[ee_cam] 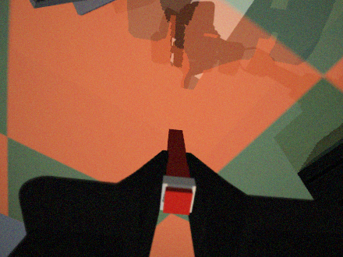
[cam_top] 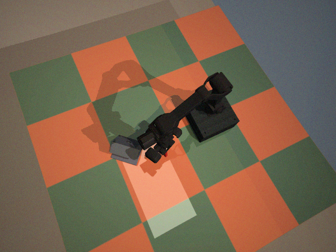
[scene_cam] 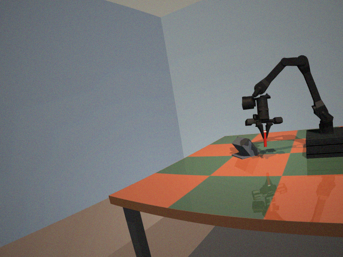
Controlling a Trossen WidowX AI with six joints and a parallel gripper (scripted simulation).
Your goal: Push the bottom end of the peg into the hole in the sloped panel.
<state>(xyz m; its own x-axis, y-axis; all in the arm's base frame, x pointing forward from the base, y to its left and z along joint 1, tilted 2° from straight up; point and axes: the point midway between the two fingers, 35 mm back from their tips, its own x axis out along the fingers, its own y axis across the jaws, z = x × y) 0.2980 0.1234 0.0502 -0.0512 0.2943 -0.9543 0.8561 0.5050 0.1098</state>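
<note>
The grey sloped panel is 16 cm ahead of my gripper tip, 9 cm to the right of it and 7 cm below it. Also, from my gripper tip: red square peg 2 cm above.
</note>
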